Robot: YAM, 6 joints.
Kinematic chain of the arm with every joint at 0, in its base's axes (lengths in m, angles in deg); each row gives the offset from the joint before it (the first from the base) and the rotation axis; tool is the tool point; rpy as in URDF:
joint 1: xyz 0 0 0.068 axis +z
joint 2: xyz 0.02 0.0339 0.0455 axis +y
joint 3: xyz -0.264 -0.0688 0 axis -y
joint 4: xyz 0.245 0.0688 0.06 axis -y
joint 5: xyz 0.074 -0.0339 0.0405 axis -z
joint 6: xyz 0.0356 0 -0.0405 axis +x
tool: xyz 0 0 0 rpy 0 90 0
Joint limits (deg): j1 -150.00..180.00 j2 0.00..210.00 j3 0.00..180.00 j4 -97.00..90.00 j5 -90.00..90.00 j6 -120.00..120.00
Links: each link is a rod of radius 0.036 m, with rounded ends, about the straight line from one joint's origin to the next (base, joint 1, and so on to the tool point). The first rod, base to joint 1, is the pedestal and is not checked.
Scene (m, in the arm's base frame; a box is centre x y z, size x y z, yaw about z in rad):
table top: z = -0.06
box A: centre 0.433 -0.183 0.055 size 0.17 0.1 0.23 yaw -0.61
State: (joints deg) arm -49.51 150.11 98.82 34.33 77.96 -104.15
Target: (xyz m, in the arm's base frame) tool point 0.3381 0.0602 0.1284
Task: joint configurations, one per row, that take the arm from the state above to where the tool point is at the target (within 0.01 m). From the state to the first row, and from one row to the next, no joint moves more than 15 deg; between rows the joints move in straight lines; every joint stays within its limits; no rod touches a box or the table.
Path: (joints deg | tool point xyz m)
1: -41.19 135.65 98.26 38.41 68.83 -109.43 | 0.3745 -0.3719 0.1985
2: -32.87 121.20 97.70 42.49 59.71 -114.72 | 0.3968 -0.2930 0.3266
3: -24.55 106.74 97.14 46.56 50.58 -120.00 | 0.3750 -0.2015 0.4427
4: -14.40 107.76 84.99 41.67 60.30 -116.04 | 0.4150 -0.1385 0.3551
5: -4.25 108.78 72.84 36.79 70.02 -112.08 | 0.4211 -0.0648 0.2695
6: 5.90 109.79 60.68 31.90 79.74 -108.11 | 0.3934 0.0054 0.1922
7: 16.05 110.81 48.53 27.01 89.46 -104.15 | 0.3381 0.0602 0.1284

